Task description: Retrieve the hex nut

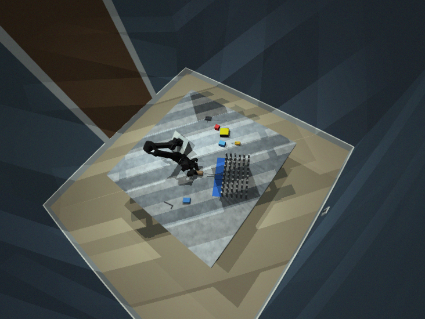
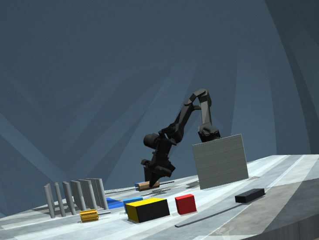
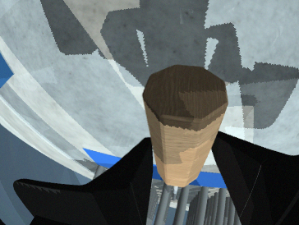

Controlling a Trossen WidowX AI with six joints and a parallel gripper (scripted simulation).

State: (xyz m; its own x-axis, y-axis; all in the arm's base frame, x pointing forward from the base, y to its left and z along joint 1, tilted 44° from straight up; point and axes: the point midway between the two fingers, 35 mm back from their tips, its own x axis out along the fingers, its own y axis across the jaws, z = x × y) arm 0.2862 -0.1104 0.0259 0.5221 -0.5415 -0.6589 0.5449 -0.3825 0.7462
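My gripper tip is now 150 mm short of the blue taped strip, 110 mm to the right of it and 40 mm above it. From my gripper tip the other things lie so: wooden-handled screwdriver: 90 mm ahead, 60 mm to the left; then L-shaped key: 370 mm to the right, 40 mm below, 10 mm ahead; then orange-handled tool: 460 mm to the left, 60 mm ahead, 20 mm below.
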